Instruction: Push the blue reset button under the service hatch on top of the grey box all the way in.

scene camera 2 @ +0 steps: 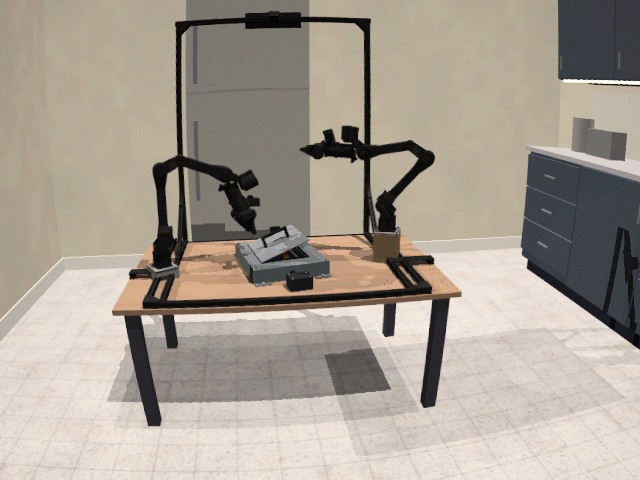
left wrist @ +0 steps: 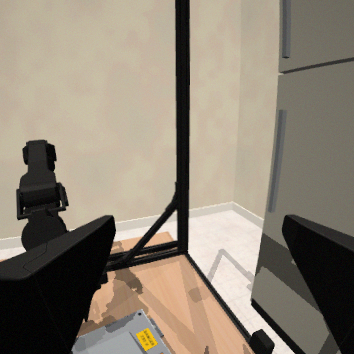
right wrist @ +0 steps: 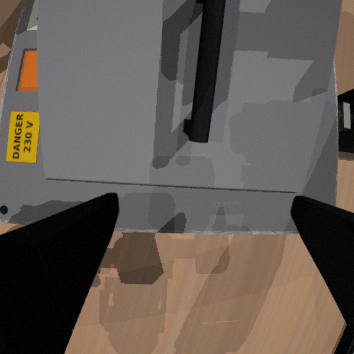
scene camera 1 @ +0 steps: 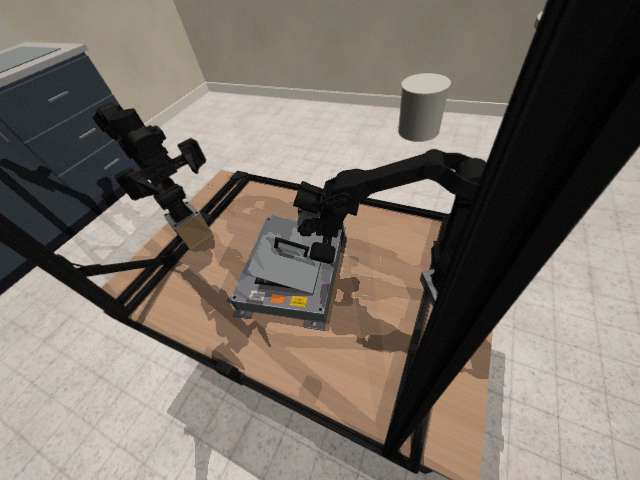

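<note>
The grey box (scene camera 1: 279, 311) (scene camera 2: 289, 271) (left wrist: 107, 342) (right wrist: 20, 186) lies on the table. Its service hatch (scene camera 1: 286, 272) (scene camera 2: 264, 252) (right wrist: 100, 100) is partly open and tilted over the cavity, with a black handle (scene camera 1: 292, 246) (right wrist: 207, 75) on top. In scene camera 2, red and yellow spots show beneath the hatch; the blue button cannot be made out. My right gripper (scene camera 1: 315, 239) (scene camera 2: 252, 230) (right wrist: 206, 203) is open and empty, above the box at the hatch's hinge side. My left gripper (scene camera 1: 164, 170) (scene camera 2: 303, 150) (left wrist: 199, 223) is open and empty, high above the table and away from the box.
A small black block (scene camera 2: 299, 281) (right wrist: 346, 122) stands close beside the box. A brown block (scene camera 1: 192, 230) (scene camera 2: 386, 246) sits under the left arm's base. Black frame rails (scene camera 1: 310, 410) (scene camera 2: 289, 299) run along the table's edges, with uprights (scene camera 2: 366, 129) (left wrist: 182, 125) at the far side.
</note>
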